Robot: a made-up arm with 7 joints.
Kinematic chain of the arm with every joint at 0, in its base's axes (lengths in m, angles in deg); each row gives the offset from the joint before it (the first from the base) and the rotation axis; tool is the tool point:
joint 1: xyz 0 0 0.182 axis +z
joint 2: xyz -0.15 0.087 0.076 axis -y
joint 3: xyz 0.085 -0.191 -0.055 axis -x
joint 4: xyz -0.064 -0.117 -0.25 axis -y
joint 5: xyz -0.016 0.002 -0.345 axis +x
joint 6: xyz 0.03 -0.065 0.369 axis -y
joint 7: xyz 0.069 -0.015 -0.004 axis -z
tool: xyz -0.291 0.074 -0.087
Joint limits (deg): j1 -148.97..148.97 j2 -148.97..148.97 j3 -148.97..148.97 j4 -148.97..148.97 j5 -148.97..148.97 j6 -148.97..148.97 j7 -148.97..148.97
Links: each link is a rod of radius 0.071 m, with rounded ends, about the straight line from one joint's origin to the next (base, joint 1, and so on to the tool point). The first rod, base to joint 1, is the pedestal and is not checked.
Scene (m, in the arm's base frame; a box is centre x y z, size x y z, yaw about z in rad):
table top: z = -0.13
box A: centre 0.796 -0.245 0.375 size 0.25 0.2 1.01 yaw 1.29
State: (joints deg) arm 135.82 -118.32 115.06 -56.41 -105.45 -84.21 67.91
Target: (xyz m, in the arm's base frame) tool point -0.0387 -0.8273 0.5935
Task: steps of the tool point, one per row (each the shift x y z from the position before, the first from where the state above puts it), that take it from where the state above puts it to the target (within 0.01 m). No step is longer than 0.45 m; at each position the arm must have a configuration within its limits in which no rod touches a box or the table.
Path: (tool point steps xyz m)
1: 0.1870 -0.3337 0.1221
2: 0.0202 -0.3995 0.0149
3: -0.0704 -0.3080 -0.0585
4: -0.2146 -0.2466 -0.0924
5: -0.3122 -0.1175 -0.1194

